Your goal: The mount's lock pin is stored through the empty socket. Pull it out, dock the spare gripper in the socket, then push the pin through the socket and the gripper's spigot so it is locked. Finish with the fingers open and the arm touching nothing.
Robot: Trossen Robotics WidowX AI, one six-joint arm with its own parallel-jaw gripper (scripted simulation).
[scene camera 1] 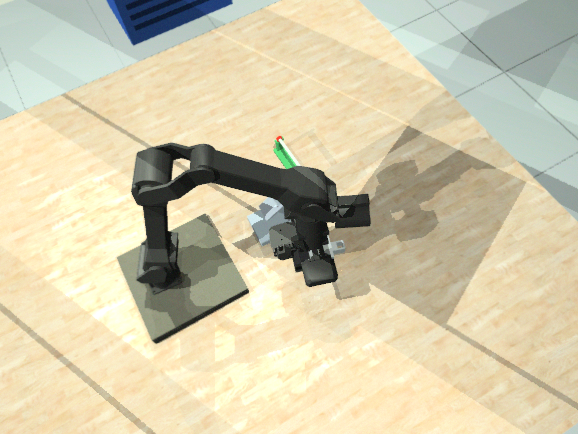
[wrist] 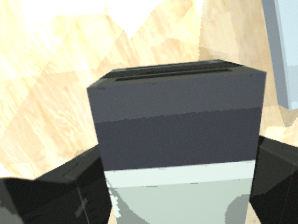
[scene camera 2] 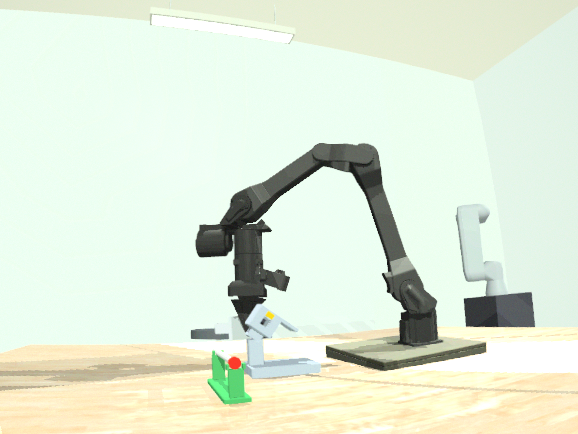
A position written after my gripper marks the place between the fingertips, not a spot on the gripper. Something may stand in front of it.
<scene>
my gripper: scene camera 1 311,255; wrist 171,137; scene camera 2 251,334
</scene>
